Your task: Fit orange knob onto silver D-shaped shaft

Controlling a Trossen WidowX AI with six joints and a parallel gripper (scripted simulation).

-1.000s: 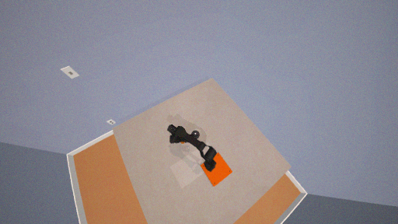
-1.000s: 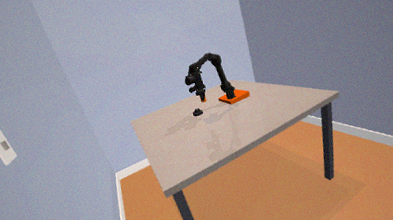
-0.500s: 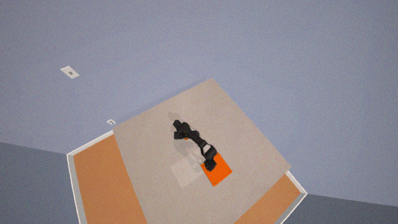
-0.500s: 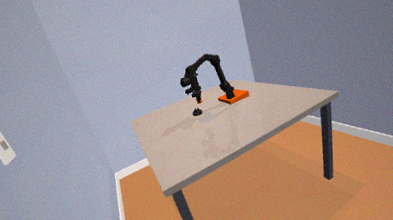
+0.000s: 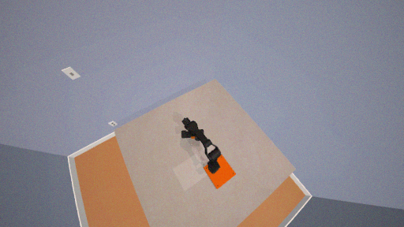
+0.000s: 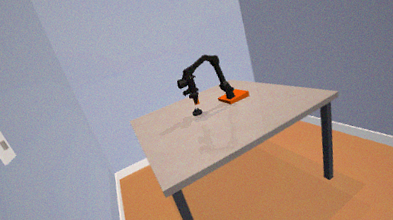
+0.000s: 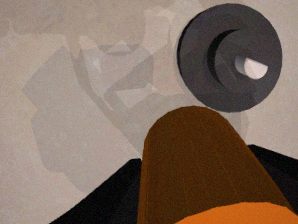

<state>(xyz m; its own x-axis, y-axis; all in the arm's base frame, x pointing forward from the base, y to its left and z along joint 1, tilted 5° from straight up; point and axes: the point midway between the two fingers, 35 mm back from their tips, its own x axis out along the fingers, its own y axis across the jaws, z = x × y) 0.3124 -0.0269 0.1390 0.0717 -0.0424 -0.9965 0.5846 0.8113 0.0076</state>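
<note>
Right now the dark round pedestal is 80 mm below my gripper tip, 60 mm to the right of it and 10 mm behind it. Also, from my gripper tip: orange knob (30 mm above).
</note>
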